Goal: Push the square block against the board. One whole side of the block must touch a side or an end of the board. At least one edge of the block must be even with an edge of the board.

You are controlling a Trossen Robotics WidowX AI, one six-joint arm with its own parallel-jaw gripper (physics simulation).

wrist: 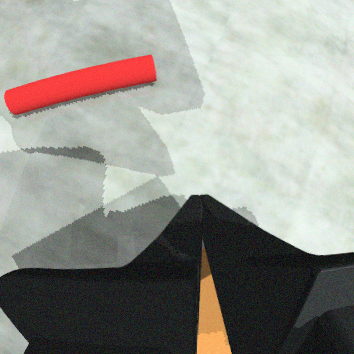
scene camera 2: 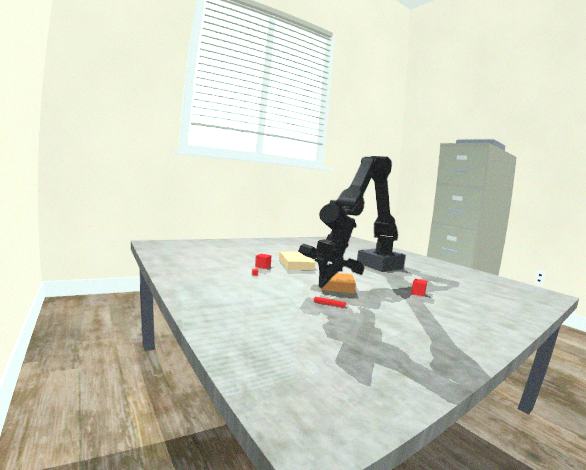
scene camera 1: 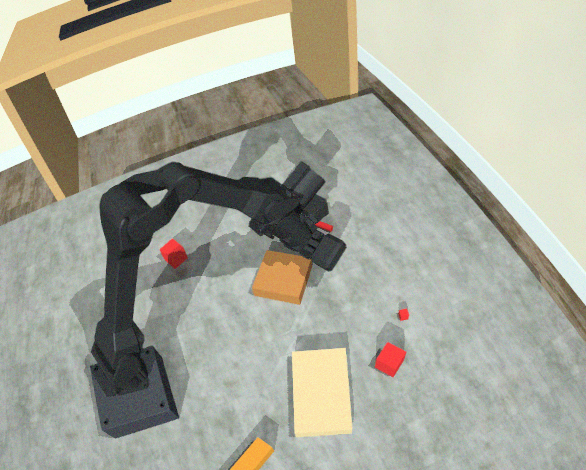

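The square block is orange and lies flat. It also shows through the gap between the fingers in the wrist view. The cream rectangular board lies flat nearer the bottom of scene view 1, with a gap between it and the block. My gripper is shut and empty, pointing down. Its tips are low, close beside the block's upper-right corner as seen in scene view 1. The arm partly hides the tips there, and I cannot tell whether they touch the block.
A red cylinder lies beyond the gripper. A red cube and a tiny red cube are right of the board in scene view 1. Another red cube and an orange bar lie farther left.
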